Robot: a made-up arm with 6 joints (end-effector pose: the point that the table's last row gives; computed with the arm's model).
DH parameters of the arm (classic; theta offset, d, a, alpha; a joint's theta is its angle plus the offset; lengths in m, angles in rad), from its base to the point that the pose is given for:
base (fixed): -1.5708 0.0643 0 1.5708
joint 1: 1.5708 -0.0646 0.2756 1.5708
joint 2: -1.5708 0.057 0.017 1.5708
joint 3: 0 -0.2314 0.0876 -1.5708
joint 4: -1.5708 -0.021 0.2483 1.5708
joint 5: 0 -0.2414 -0.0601 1.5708
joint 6: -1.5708 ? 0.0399 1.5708
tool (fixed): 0 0.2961 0 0
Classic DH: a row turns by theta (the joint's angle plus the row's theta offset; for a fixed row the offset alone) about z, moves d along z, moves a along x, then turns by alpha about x.
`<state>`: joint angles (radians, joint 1 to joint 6).
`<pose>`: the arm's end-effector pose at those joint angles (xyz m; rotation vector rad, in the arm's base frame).
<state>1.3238 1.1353 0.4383 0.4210 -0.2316 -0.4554</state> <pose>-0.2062 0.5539 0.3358 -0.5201 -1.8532 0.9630</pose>
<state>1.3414 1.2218 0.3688 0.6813 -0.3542 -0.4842</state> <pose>-0.2589 0.4874 0.3209 -0.2711 -1.9900 1.3555</pose>
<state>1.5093 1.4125 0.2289 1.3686 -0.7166 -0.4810</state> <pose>-0.3024 0.3656 0.3082 0.4070 -1.7181 2.5177</pose>
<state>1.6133 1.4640 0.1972 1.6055 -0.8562 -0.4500</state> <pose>-0.3086 0.3596 0.3090 -0.5527 1.2590 -2.6818</pose>
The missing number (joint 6, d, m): 0.0659
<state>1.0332 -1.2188 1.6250 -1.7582 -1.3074 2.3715</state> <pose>0.0190 0.0785 -0.0626 2.3519 -0.2945 -0.3989</pose>
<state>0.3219 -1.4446 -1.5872 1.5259 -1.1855 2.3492</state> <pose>0.6784 0.4589 0.4942 0.8901 0.9424 2.6142</pose>
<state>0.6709 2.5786 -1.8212 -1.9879 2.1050 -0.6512</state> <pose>0.0073 -0.4352 0.3016 2.0625 -0.8841 0.6622</pose>
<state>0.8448 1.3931 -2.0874 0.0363 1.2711 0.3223</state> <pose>-0.0580 -0.0579 -0.2213 1.9033 1.4042 -1.3486</pose>
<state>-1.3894 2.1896 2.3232 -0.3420 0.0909 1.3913</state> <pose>0.3253 -0.2069 -0.4180 -2.5167 0.6993 -0.6035</pose>
